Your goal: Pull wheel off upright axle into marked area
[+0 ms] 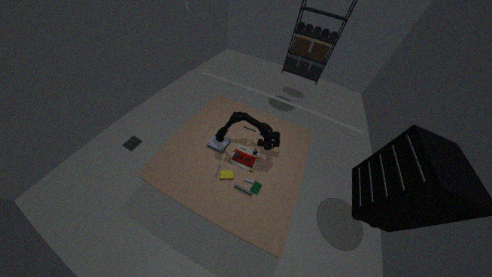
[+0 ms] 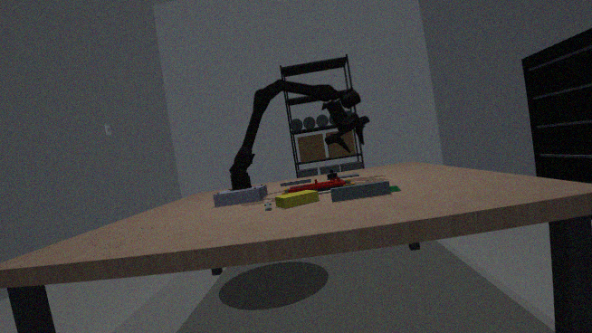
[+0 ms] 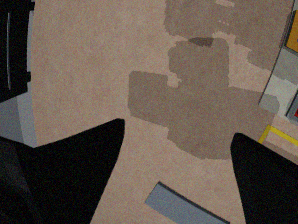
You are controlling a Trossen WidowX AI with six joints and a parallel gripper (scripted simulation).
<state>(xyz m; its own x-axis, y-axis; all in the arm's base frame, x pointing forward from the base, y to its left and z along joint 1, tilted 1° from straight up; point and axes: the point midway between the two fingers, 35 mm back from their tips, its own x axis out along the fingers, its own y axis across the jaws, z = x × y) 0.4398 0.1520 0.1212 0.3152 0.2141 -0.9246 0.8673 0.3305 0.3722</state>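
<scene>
Right now the wheel is 11 cm behind my gripper tip, 9 cm below it and 5 cm to the right of it. From my gripper tip the other things lie so: yellow block: 40 cm to the right, 17 cm behind, 11 cm below.
</scene>
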